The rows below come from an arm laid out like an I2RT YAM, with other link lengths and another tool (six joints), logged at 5 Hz.
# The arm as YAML. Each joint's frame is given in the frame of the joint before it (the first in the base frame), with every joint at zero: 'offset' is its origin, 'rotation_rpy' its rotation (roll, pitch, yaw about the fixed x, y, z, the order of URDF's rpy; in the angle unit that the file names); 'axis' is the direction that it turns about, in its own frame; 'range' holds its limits. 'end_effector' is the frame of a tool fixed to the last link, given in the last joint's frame.
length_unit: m
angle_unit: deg
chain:
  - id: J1
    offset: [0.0, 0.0, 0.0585]
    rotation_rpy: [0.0, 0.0, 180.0]
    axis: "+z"
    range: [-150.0, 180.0]
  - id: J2
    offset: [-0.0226, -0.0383, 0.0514]
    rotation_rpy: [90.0, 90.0, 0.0]
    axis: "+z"
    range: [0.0, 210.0]
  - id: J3
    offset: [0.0, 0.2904, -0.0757]
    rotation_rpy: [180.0, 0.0, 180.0]
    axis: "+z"
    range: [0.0, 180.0]
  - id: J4
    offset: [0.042, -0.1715, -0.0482]
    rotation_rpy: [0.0, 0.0, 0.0]
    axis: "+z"
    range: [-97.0, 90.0]
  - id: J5
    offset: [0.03, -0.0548, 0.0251]
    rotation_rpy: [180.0, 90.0, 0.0]
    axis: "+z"
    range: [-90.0, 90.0]
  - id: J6
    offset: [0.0, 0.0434, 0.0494]
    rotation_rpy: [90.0, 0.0, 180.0]
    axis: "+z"
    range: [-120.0, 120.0]
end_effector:
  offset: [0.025, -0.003, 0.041]
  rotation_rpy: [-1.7, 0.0, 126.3]
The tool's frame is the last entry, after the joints.
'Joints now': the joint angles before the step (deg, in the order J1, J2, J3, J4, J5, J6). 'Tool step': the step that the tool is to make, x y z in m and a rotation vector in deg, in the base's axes. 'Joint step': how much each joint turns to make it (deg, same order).
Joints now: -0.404, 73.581, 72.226, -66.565, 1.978, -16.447
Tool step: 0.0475, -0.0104, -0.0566, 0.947, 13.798, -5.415
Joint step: -2.594, 16.264, -3.928, 6.269, 0.220, 2.871
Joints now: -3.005, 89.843, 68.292, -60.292, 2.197, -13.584
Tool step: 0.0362, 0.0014, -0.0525, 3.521, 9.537, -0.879
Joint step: -0.215, 14.272, -0.186, 4.732, -2.951, 0.834
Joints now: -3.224, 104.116, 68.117, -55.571, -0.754, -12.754
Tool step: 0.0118, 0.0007, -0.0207, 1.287, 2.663, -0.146
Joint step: -0.072, 5.099, 0.196, 2.171, -1.136, 0.016
